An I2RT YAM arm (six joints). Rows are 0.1 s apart.
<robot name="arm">
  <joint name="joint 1" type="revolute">
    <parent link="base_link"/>
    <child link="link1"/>
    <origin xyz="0 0 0.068" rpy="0 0 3.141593"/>
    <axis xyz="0 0 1"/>
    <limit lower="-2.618" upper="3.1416"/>
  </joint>
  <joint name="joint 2" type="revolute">
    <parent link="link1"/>
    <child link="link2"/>
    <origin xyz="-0.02 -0.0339 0.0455" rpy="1.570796 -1.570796 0"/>
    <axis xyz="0 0 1"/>
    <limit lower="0" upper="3.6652"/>
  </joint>
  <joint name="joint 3" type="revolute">
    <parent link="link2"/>
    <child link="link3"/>
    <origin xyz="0 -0.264 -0.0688" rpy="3.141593 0 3.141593"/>
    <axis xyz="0 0 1"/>
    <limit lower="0" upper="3.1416"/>
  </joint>
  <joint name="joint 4" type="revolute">
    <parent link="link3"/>
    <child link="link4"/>
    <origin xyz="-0.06 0.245 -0.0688" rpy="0 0 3.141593"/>
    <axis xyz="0 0 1"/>
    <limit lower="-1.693" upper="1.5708"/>
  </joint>
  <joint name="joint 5" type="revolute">
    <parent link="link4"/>
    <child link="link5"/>
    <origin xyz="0.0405 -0.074 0.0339" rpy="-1.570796 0 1.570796"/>
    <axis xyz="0 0 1"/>
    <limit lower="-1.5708" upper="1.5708"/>
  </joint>
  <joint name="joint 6" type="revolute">
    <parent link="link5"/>
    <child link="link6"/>
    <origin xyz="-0.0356 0 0.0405" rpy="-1.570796 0 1.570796"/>
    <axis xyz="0 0 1"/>
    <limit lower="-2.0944" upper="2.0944"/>
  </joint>
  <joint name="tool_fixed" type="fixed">
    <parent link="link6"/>
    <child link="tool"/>
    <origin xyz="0 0 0" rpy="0 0 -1.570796"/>
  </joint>
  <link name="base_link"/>
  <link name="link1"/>
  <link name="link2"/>
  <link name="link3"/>
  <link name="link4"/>
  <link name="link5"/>
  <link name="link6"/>
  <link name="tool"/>
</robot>
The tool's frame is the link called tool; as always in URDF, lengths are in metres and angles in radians.
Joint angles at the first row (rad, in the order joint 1, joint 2, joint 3, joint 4, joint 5, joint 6):
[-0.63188 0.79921 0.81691 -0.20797 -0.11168 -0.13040]
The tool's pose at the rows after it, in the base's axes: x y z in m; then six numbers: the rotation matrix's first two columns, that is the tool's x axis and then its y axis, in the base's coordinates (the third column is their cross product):
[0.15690 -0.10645 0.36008 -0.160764 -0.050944 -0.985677 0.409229 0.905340 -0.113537]
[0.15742 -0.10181 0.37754 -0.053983 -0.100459 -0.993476 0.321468 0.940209 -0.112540]
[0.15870 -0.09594 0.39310 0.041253 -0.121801 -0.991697 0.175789 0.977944 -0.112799]
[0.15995 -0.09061 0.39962 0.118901 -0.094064 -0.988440 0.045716 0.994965 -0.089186]
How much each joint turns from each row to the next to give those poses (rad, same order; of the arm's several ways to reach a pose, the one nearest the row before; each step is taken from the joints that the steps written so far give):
[0.00003 0.01442 0.03176 0.04556 -0.07976 -0.00864]
[0.00193 -0.00225 0.02304 0.08277 -0.10689 0.02056]
[0.00141 0.00756 0.02761 0.06812 -0.15841 0.03563]
[0.00640 0.00250 -0.00529 0.08625 -0.12550 0.07429]

